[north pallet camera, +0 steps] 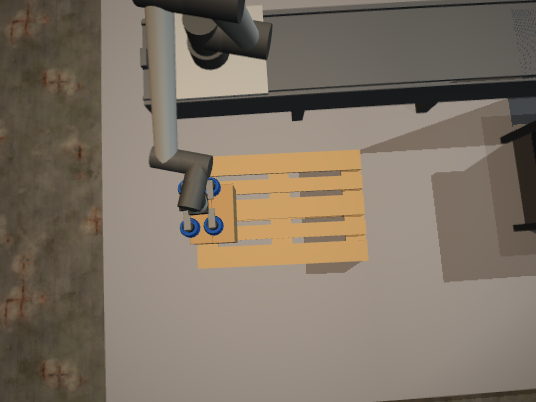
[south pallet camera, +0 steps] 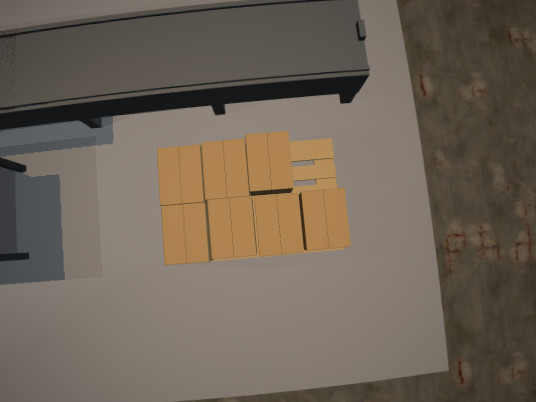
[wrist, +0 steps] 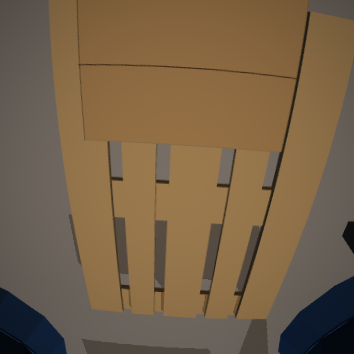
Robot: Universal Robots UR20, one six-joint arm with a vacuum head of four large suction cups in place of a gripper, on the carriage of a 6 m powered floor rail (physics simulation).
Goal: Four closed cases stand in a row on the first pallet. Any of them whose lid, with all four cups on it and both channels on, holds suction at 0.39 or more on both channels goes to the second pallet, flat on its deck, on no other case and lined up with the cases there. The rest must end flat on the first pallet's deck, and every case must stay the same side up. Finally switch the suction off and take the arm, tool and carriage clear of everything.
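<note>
The first pallet bears one closed case, flat at its left end in the north view. My four-cup head is above this case, its blue cups shifted toward the case's left side and partly past its edge. In the wrist view a gap shows below the cups and no case hangs on them. The second pallet bears closed cases in two rows: three in the far row, several in the near row. Its far right corner is bare slats.
The carriage stands at the left end of the floor rail, behind both pallets. The arm reaches down from it over the first pallet's left end. A dark framed structure stands between the pallets.
</note>
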